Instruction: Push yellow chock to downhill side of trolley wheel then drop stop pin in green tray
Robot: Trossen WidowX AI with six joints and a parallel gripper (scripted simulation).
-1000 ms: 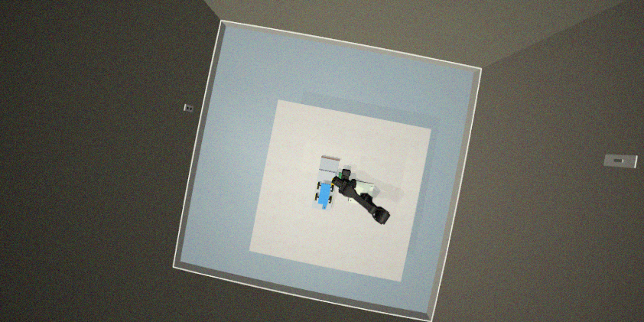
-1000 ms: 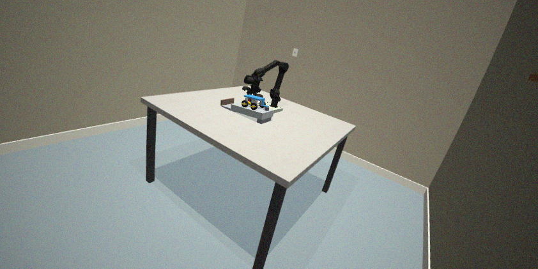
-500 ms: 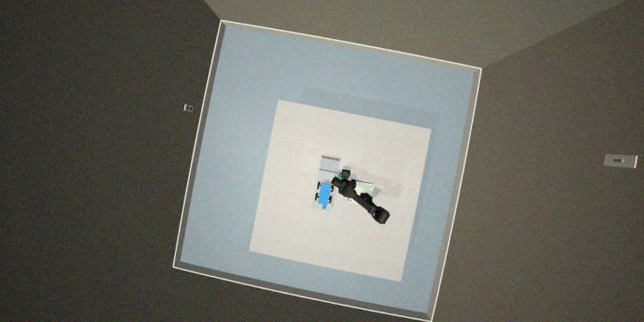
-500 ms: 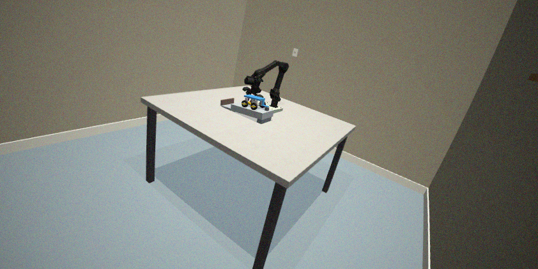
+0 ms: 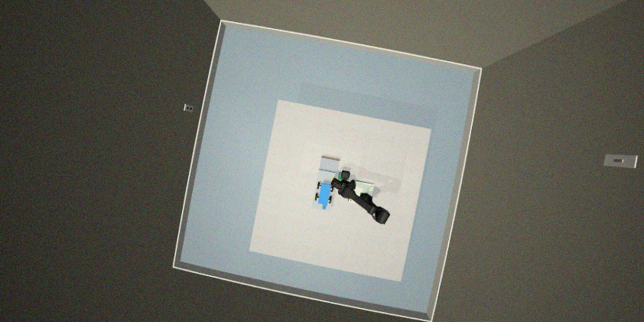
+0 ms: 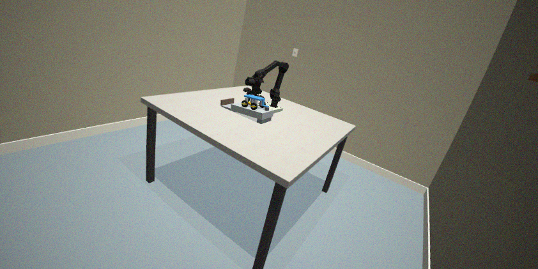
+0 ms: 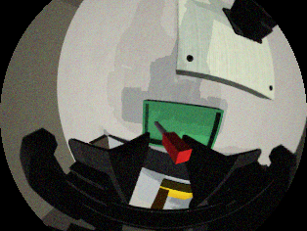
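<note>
The red-headed stop pin lies right at my gripper tip. Round my gripper tip: green tray: 60 mm below, 20 mm to the left; then yellow chock: 80 mm ahead, 30 mm above, 20 mm to the left; then grey ramp: 150 mm ahead, 90 mm to the left.
</note>
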